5 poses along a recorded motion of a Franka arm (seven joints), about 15 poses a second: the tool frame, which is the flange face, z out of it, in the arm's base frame.
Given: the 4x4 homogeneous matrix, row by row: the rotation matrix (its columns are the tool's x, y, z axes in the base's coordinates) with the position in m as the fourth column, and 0 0 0 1 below. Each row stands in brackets.
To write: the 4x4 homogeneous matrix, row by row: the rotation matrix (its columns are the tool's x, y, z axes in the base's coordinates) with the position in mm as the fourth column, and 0 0 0 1 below. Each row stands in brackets. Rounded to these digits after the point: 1 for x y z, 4 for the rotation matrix.
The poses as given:
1: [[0.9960, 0.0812, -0.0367, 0.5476], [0.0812, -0.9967, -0.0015, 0.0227], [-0.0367, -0.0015, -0.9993, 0.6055], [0, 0, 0, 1]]
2: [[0.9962, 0.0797, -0.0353, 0.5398], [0.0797, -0.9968, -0.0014, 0.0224], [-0.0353, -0.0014, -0.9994, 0.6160], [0, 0, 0, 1]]
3: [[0.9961, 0.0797, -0.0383, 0.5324], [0.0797, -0.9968, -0.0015, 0.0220], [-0.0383, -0.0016, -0.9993, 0.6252], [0, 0, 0, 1]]
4: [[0.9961, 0.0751, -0.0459, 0.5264], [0.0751, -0.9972, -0.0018, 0.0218], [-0.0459, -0.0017, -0.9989, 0.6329], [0, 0, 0, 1]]
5: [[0.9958, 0.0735, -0.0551, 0.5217], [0.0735, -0.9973, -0.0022, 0.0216], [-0.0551, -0.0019, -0.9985, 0.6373], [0, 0, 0, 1]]
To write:
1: [[0.9960, 0.0812, -0.0367, 547.6], [0.0812, -0.9967, -0.0015, 22.7], [-0.0367, -0.0015, -0.9993, 605.5], [0, 0, 0, 1]]
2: [[0.9962, 0.0797, -0.0353, 539.8], [0.0797, -0.9968, -0.0014, 22.4], [-0.0353, -0.0014, -0.9994, 616.0], [0, 0, 0, 1]]
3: [[0.9961, 0.0797, -0.0383, 532.4], [0.0797, -0.9968, -0.0015, 22.0], [-0.0383, -0.0016, -0.9993, 625.2], [0, 0, 0, 1]]
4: [[0.9961, 0.0751, -0.0459, 526.4], [0.0751, -0.9972, -0.0018, 21.8], [-0.0459, -0.0017, -0.9989, 632.9], [0, 0, 0, 1]]
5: [[0.9958, 0.0735, -0.0551, 521.7], [0.0735, -0.9973, -0.0022, 21.6], [-0.0551, -0.0019, -0.9985, 637.3], [0, 0, 0, 1]]
